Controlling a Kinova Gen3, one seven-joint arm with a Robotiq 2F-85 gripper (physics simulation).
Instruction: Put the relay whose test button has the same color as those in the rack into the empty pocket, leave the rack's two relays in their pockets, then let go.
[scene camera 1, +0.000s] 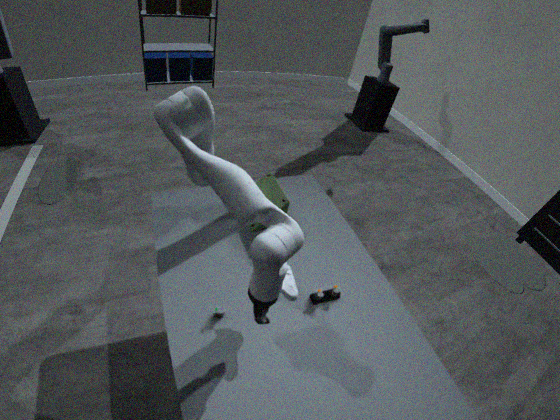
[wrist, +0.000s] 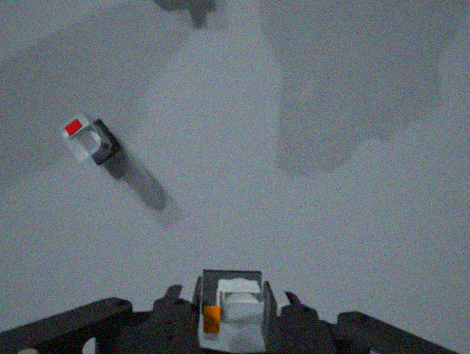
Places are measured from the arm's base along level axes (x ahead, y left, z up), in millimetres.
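Where they show: gripper, fingertip midpoint: (scene camera 1: 257, 313) (wrist: 231, 299).
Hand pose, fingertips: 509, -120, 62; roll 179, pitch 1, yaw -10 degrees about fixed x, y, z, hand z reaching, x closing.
Observation:
After its pixels a point has its place, as x, y, z.
My gripper (scene camera 1: 261, 321) {509, -120, 62} (wrist: 231, 299) {509, -120, 62} is shut on a relay with an orange test button (wrist: 241, 320) {513, -119, 92}, a clear cover and a dark base; it is held up over the light grey surface. The black rack (scene camera 1: 326, 298) {478, 149, -34} is to the right of the gripper in the scene view, with two orange-buttoned relays in it, a left one (scene camera 1: 320, 294) {472, 116, 2} and a right one (scene camera 1: 336, 290) {473, 179, 2}. Its empty pocket cannot be made out. A relay with a green button (scene camera 1: 218, 313) {455, -222, -7} stands left of the gripper. A relay with a red button (wrist: 89, 141) {426, -32, -3} stands at the left of the wrist view.
A green box (scene camera 1: 274, 191) {29, 83, 77} stands behind the arm and is partly hidden by it. Shadows of the arm fall on the light grey surface (scene camera 1: 320, 390) {751, 11, -45}. Farther off are a shelf unit (scene camera 1: 180, 48) and another arm on a black pedestal (scene camera 1: 374, 104).

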